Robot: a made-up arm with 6 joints.
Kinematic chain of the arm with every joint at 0, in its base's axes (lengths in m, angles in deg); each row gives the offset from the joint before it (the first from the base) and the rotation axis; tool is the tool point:
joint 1: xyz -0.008 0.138 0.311 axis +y
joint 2: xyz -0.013 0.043 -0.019 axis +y
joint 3: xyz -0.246 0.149 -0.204 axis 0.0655 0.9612 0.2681
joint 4: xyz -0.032 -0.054 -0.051 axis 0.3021 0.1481 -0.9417
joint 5: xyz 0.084 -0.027 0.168 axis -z
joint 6: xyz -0.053 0.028 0 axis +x
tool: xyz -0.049 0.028 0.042
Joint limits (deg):
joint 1: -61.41..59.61
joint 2: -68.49..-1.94
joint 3: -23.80..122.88
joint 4: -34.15..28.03
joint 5: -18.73..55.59
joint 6: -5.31..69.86
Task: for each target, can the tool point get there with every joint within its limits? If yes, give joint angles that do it. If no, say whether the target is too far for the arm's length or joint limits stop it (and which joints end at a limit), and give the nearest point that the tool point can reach.
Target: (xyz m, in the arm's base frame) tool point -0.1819 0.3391 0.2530
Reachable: yes | joints 45.26 -38.07 66.85 -24.53 13.95 0.95
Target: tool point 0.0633 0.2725 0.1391
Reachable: yes | joints 2.07 -54.50 87.15 8.49 -7.07 37.93
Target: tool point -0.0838 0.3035 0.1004
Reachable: yes | joints -0.42 -61.04 39.27 -26.54 13.65 42.07
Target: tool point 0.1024 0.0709 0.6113
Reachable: no: joint limits stop it (at a limit: joint 1, joint 2, joint 4, joint 5, joint 6) | nearest point 0.2242 0.2273 0.3921 | short by 0.296 m
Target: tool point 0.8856 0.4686 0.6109
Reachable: no: too far | nearest point 0.3742 0.3761 0.3995 | short by 0.561 m
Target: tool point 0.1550 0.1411 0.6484
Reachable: no: joint limits stop it (at a limit: joint 1, joint 2, joint 4, joint 5) | nearest point 0.2496 0.2409 0.4116 | short by 0.274 m
